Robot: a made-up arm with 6 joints. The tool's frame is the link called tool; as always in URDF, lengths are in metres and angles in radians. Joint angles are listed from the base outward.
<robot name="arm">
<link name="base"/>
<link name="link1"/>
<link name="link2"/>
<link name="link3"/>
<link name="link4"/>
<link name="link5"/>
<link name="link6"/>
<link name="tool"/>
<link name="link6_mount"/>
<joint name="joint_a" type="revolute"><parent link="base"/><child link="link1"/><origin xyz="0.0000 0.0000 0.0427" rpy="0.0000 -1.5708 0.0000"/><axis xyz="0 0 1"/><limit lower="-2.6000" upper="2.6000"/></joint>
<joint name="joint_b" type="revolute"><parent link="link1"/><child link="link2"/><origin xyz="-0.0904 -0.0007 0.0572" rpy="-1.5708 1.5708 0.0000"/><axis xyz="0 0 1"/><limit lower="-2.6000" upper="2.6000"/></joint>
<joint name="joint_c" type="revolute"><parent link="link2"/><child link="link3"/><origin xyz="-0.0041 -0.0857 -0.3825" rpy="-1.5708 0.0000 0.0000"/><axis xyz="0 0 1"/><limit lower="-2.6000" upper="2.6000"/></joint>
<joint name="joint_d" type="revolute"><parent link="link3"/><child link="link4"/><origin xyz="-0.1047 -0.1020 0.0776" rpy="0.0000 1.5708 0.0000"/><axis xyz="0 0 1"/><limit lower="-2.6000" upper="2.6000"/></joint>
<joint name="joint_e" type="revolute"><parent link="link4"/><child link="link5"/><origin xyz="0.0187 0.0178 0.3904" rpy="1.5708 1.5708 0.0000"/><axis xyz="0 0 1"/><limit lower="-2.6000" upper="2.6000"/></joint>
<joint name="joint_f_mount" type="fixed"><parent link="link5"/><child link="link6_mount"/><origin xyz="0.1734 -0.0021 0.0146"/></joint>
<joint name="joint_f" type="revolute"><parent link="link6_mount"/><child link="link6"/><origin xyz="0.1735 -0.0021 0.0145" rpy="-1.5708 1.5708 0.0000"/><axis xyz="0 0 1"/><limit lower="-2.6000" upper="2.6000"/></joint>
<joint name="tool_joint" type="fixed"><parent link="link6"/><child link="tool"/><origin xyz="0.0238 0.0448 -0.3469" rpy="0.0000 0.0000 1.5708"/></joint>
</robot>
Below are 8 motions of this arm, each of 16 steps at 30 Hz.
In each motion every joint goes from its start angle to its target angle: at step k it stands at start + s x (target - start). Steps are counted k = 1, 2, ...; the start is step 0. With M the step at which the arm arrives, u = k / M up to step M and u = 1 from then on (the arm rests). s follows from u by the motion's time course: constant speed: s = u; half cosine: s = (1 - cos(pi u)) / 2; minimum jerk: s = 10 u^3 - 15 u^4 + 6 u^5.
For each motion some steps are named. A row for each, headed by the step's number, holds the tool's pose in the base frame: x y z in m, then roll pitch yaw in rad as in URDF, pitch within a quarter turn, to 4 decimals.
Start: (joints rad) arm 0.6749 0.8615 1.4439 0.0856 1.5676 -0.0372
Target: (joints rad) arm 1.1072 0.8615 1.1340 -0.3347 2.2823 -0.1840
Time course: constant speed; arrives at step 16
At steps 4, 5, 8, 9, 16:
4: 0.2931 -0.1851 0.3633 -0.9672 0.5139 -2.8199
5: 0.3115 -0.1857 0.3760 -0.9865 0.4979 -2.8710
8: 0.3665 -0.1910 0.4086 -1.0295 0.4477 -3.0209
9: 0.3846 -0.1939 0.4178 -1.0390 0.4310 -3.0699
16: 0.4986 -0.2314 0.4648 -1.0466 0.3354 2.8764

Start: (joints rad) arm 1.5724 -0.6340 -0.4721 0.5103 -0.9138 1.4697
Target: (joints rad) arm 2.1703 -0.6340 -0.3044 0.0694 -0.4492 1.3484
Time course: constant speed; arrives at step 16
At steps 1, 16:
1: 0.2843 -0.2969 -0.0416 -0.1444 0.9158 2.7803
16: 0.2647 -0.2188 0.3900 1.8007 1.0180 -1.9153

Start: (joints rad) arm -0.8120 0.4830 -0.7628 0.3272 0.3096 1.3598
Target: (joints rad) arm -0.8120 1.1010 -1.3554 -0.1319 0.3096 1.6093
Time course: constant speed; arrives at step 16
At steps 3, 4, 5, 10, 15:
3: -0.3636 -0.1548 -0.2870 -0.0773 -1.1073 2.8351
4: -0.3637 -0.1694 -0.2904 -0.1324 -1.0897 2.9310
5: -0.3630 -0.1835 -0.2939 -0.1864 -1.0708 3.0246
10: -0.3497 -0.2467 -0.3130 -0.4348 -0.9535 -2.8324
15: -0.3256 -0.2925 -0.3347 -0.6399 -0.7970 -2.4899

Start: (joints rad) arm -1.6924 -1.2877 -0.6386 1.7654 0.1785 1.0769
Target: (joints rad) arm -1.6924 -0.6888 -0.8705 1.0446 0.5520 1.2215
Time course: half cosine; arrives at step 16
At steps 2, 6, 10, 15, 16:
2: -0.2306 0.3499 -0.0610 -2.4028 -0.1512 -2.3917
6: -0.2323 0.3634 -0.1170 -2.2888 -0.3152 -2.4025
10: -0.2497 0.3549 -0.2079 -2.0517 -0.5088 -2.4650
15: -0.2666 0.3220 -0.2793 -1.8049 -0.6128 -2.5608
16: -0.2670 0.3205 -0.2815 -1.7962 -0.6153 -2.5645

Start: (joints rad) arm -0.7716 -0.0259 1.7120 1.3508 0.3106 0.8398
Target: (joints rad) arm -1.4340 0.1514 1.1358 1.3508 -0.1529 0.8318
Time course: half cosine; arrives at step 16
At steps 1, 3, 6, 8, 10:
1: 0.2789 -0.1632 -0.2521 1.5605 -0.0140 -1.3151
3: 0.2881 -0.1399 -0.2613 1.5682 0.0278 -1.2986
6: 0.3142 -0.0648 -0.2774 1.6024 0.1511 -1.2464
8: 0.3342 0.0026 -0.2764 1.6450 0.2530 -1.1975
10: 0.3518 0.0699 -0.2610 1.7007 0.3512 -1.1432

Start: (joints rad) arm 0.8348 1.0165 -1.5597 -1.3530 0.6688 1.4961
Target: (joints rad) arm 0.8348 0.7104 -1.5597 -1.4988 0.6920 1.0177
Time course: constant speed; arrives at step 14
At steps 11, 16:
11: -0.1230 -0.4330 0.4009 1.6984 0.8915 -2.5305
16: -0.1185 -0.4323 0.3992 1.8066 1.0417 -2.3613

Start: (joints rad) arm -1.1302 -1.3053 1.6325 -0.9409 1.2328 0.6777
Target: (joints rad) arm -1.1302 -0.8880 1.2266 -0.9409 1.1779 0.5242
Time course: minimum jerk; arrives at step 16
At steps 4, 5, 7, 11, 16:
4: -0.0721 -0.2712 -0.0985 2.5278 0.4736 0.4104
5: -0.0648 -0.2622 -0.0932 2.5010 0.4995 0.4389
7: -0.0479 -0.2369 -0.0810 2.4306 0.5687 0.5128
11: -0.0251 -0.1795 -0.0642 2.2810 0.7141 0.6596
16: -0.0214 -0.1560 -0.0606 2.2178 0.7720 0.7149

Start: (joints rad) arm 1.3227 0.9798 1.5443 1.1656 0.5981 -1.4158
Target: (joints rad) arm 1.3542 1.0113 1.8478 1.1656 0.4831 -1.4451
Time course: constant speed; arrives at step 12
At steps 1, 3, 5, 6, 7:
1: -0.0192 -0.2784 0.1496 0.7388 -0.0591 -2.8510
3: -0.0126 -0.2978 0.1565 0.8108 -0.0460 -2.8711
5: -0.0064 -0.3171 0.1653 0.8826 -0.0316 -2.8901
6: -0.0036 -0.3266 0.1703 0.9184 -0.0239 -2.8991
7: -0.0009 -0.3360 0.1759 0.9542 -0.0159 -2.9079

